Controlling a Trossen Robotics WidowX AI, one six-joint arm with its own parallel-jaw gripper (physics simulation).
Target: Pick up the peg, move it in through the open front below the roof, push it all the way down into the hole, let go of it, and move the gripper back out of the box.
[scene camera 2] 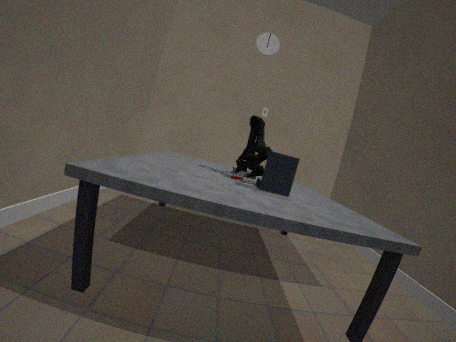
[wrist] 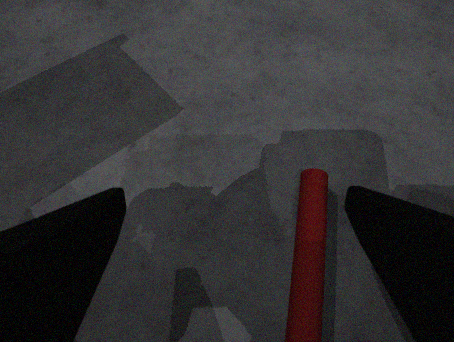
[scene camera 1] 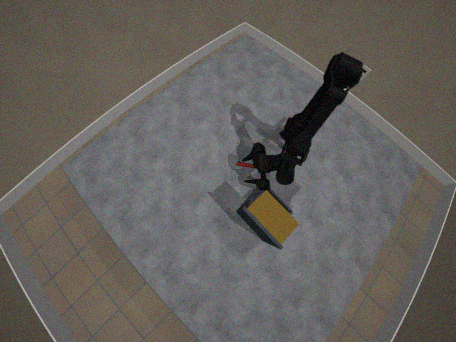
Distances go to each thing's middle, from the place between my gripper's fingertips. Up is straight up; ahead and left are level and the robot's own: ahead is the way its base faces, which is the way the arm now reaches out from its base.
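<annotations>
The yellow roof (scene camera 1: 266, 209) is 7 cm ahead of my hand, 19 cm to the left of it and 17 cm above it, and going by their middles it is the farthest from my hand of the things named here. I see the dark box (scene camera 1: 243, 212) as well, 19 cm to the left of my hand, 3 cm ahead of it and 7 cm above it. As for the red peg (wrist: 305, 309), my hand is 2 cm above it, 3 cm past it and 2 cm to the left of it. Going by their middles, the peg is the nearest to my hand of the things named here.
</annotations>
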